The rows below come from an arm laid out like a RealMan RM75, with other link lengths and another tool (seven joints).
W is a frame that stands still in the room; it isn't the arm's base.
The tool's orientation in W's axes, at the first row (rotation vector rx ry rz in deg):
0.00 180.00 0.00
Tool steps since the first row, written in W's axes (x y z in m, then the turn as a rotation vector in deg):
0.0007 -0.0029 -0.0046 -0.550 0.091 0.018
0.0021 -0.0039 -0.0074 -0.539 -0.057 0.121
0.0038 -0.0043 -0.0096 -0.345 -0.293 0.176
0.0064 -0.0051 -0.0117 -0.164 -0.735 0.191
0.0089 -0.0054 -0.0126 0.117 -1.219 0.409
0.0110 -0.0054 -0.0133 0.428 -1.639 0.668
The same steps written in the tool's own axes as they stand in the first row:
-0.0007 -0.0029 0.0046 0.550 0.091 -0.018
-0.0021 -0.0039 0.0074 0.539 -0.057 -0.121
-0.0038 -0.0043 0.0096 0.345 -0.293 -0.176
-0.0064 -0.0051 0.0117 0.164 -0.735 -0.191
-0.0089 -0.0054 0.0126 -0.117 -1.219 -0.409
-0.0110 -0.0054 0.0133 -0.428 -1.639 -0.668

